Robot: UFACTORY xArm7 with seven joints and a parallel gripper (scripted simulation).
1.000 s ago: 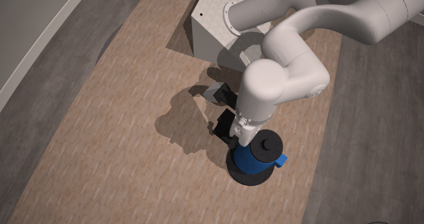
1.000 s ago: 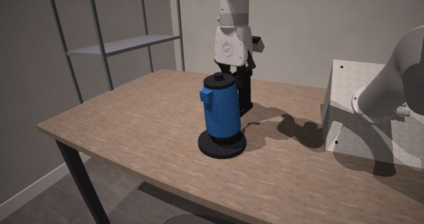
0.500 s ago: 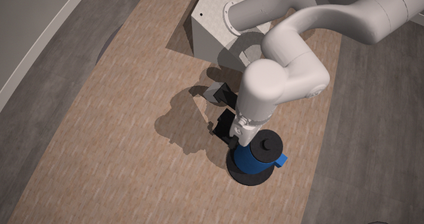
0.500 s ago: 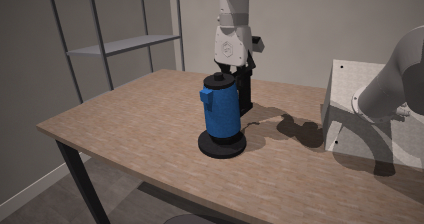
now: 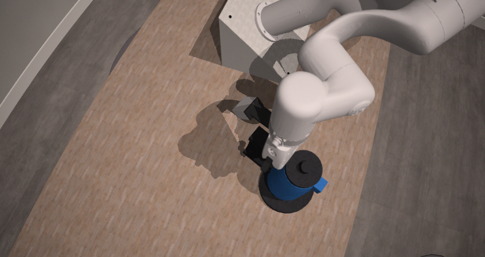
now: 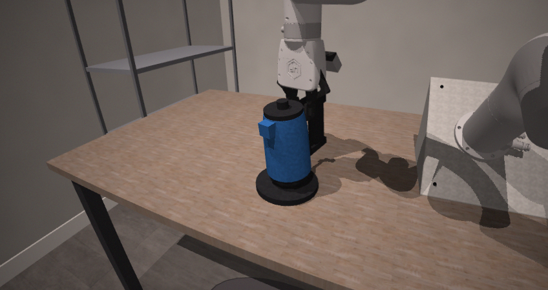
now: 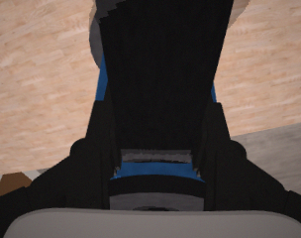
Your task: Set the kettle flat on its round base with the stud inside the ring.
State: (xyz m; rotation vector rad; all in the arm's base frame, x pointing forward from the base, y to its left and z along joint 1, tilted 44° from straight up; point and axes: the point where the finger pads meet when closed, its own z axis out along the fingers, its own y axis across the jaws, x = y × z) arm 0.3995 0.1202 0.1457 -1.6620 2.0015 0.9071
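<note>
The blue kettle lies 5 cm below my hand and 2 cm to the left of it. From my hand the other things lie so: round black base: 17 cm below, 5 cm to the left, 1 cm ahead.
</note>
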